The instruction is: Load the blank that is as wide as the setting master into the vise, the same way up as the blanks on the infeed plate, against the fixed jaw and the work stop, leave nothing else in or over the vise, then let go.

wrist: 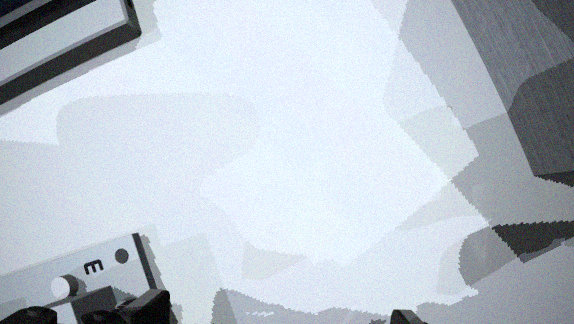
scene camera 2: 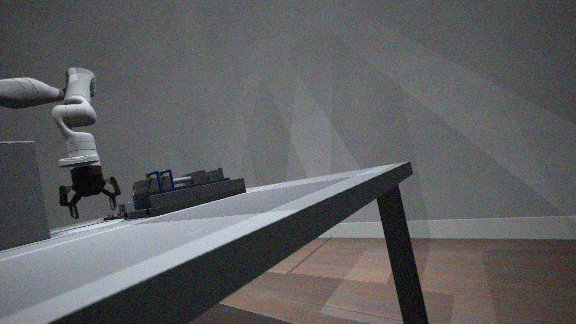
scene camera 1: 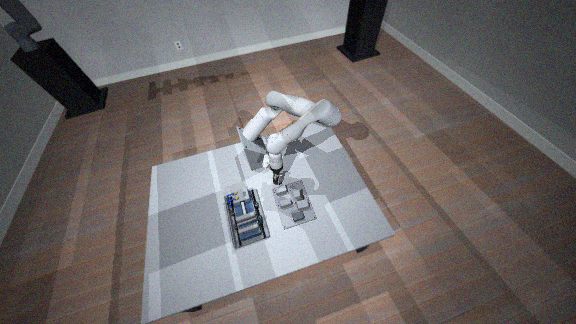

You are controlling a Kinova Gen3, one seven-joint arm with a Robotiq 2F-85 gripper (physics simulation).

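Where they show: gripper, fingertip midpoint: (scene camera 2: 95,214) (scene camera 1: 277,177); arm's base at its link origin: (scene camera 1: 248,135).
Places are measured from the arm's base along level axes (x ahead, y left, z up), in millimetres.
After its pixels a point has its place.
My gripper (scene camera 1: 276,183) {y 76, x 268, z -149 mm} (scene camera 2: 94,212) {y 76, x 268, z -149 mm} (wrist: 280,315) {y 76, x 268, z -149 mm} is open and empty, low above the table by the arm-side end of the infeed plate (scene camera 1: 289,223) {y 37, x 556, z -171 mm} (wrist: 107,249) {y 21, x 331, z -171 mm}. In the wrist view, the plate's corner marked 3 shows at lower left, with a peg and part of a blank (wrist: 92,304) {y 41, x 337, z -150 mm} beside the left finger. In scene view 1, several light blanks (scene camera 1: 302,203) {y 145, x 491, z -135 mm} and a darker block (scene camera 1: 298,216) {y 95, x 548, z -146 mm} stand on the plate. The vise (scene camera 1: 247,214) {y -156, x 454, z -82 mm} (scene camera 2: 195,192) {y -266, x 383, z -144 mm} (wrist: 75,57) {y -72, x 313, z -169 mm} has blue parts and dark rails. Whether a blank lies between its jaws is too small to tell. Which block is the setting master is unclear.
The grey robot base (scene camera 1: 252,150) {y -13, x 125, z 6 mm} (scene camera 2: 17,192) {y -58, x 90, z -63 mm} (wrist: 520,75) {y 27, x 133, z -154 mm} stands behind the gripper in scene view 1. Blue and yellow parts (scene camera 1: 231,196) {y -216, x 295, z -120 mm} (scene camera 2: 162,181) {y -208, x 332, z -97 mm} rise at the vise's arm-side end. The white table (scene camera 1: 185,280) {y -544, x 617, z -179 mm} (scene camera 2: 240,220) {y -652, x 154, z -179 mm} carries the vise and plate side by side.
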